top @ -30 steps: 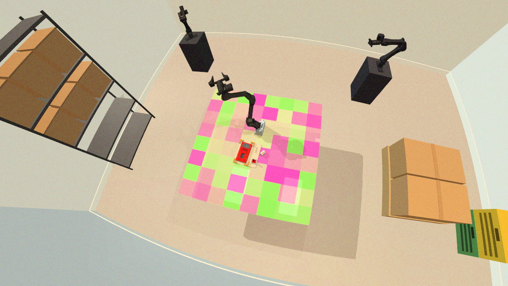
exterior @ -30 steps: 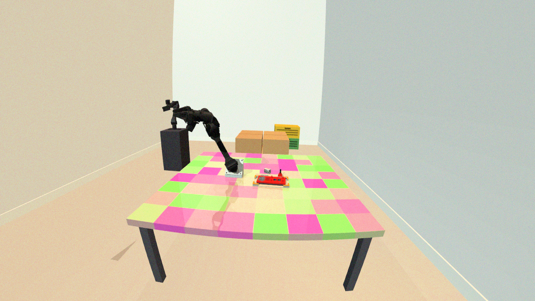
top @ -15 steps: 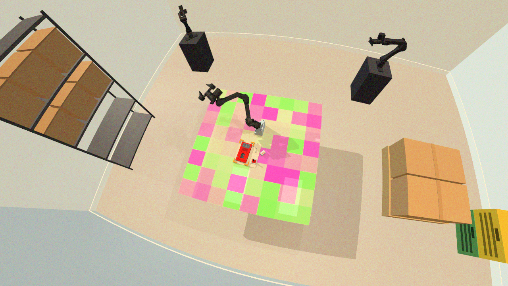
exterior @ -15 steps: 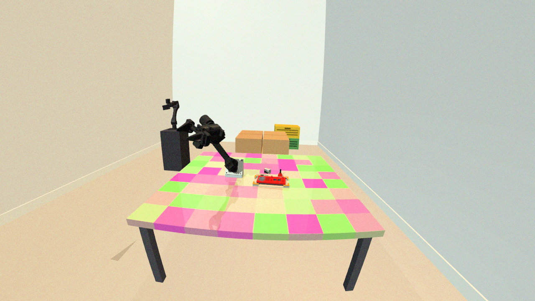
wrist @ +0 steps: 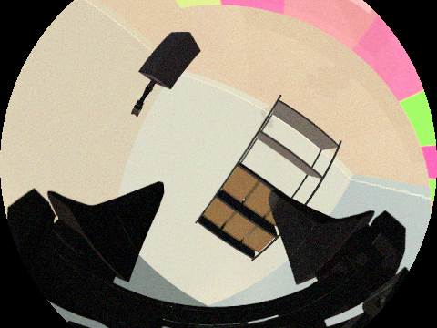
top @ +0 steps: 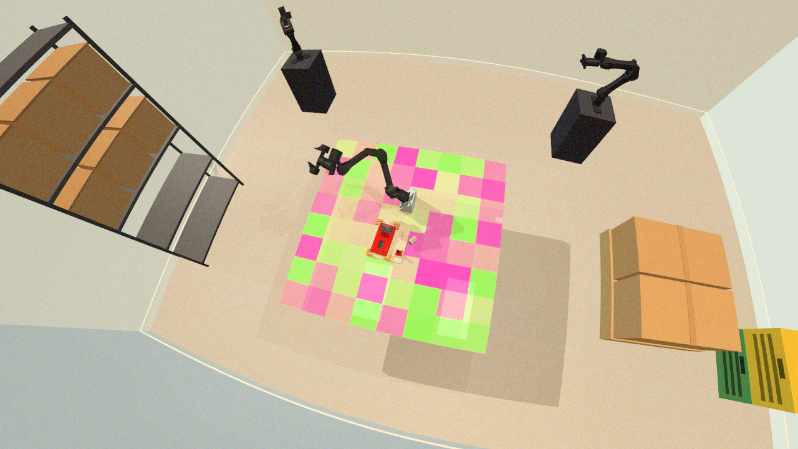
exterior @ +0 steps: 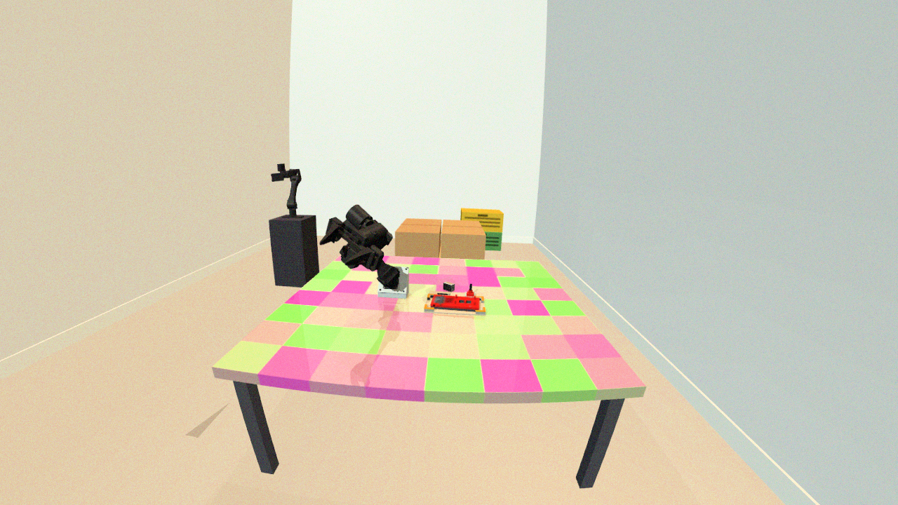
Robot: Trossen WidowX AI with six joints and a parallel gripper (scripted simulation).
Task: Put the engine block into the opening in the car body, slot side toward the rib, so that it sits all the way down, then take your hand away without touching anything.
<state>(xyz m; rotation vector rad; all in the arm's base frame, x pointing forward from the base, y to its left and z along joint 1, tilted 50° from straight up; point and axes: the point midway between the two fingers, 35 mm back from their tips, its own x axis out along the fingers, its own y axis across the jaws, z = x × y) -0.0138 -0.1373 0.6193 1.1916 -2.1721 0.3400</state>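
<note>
The engine block lies 30 cm ahead of my gripper tip, 70 cm to the left of it and 34 cm below it.
</note>
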